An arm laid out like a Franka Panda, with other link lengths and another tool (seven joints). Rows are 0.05 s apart.
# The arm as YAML. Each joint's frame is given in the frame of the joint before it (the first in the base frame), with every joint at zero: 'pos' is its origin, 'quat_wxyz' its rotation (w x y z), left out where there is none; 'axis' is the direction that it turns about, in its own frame. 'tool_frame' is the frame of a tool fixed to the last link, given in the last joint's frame.
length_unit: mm
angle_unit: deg
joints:
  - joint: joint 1
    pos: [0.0, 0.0, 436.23]
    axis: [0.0, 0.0, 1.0]
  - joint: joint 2
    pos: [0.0, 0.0, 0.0]
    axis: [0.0, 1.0, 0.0]
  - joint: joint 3
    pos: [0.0, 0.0, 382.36]
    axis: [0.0, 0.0, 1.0]
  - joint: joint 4
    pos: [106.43, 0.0, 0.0]
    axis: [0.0, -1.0, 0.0]
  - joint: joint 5
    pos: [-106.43, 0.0, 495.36]
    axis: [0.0, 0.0, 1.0]
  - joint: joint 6
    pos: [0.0, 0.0, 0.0]
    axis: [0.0, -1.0, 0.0]
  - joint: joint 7
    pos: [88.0, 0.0, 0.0]
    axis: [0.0, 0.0, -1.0]
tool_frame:
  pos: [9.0, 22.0, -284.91]
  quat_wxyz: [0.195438, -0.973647, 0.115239, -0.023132]
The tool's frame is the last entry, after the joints.
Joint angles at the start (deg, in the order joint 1, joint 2, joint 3, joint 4, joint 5, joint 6, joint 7):
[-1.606 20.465 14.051 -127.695 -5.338 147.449 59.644]
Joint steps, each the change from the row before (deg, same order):
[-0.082 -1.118 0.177 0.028 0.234 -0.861 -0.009]
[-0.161 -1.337 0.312 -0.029 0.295 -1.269 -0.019]
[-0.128 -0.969 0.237 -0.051 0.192 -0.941 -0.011]
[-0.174 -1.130 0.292 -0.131 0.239 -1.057 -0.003]
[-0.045 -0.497 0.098 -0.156 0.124 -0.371 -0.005]
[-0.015 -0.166 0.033 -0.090 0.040 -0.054 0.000]
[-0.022 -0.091 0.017 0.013 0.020 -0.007 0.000]
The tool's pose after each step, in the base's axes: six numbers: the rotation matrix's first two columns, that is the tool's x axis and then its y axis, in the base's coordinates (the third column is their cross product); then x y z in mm. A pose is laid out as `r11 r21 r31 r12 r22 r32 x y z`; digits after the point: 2 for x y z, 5 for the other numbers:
0.54285 -0.83933 -0.02887 -0.77582 -0.48801 -0.39995 679.08 164.96 125.97
0.54216 -0.83986 -0.02647 -0.77595 -0.48832 -0.39930 679.32 165.50 139.28
0.54191 -0.84007 -0.02483 -0.77622 -0.48896 -0.39800 678.87 165.78 148.63
0.54122 -0.84056 -0.02329 -0.77699 -0.48931 -0.39605 677.60 165.96 158.97
0.54085 -0.84081 -0.02279 -0.77743 -0.48937 -0.39512 676.37 166.00 162.81
0.54075 -0.84088 -0.02248 -0.77736 -0.48933 -0.39530 675.88 166.03 163.90
0.54046 -0.84109 -0.02180 -0.77691 -0.48894 -0.39668 676.43 166.01 165.08

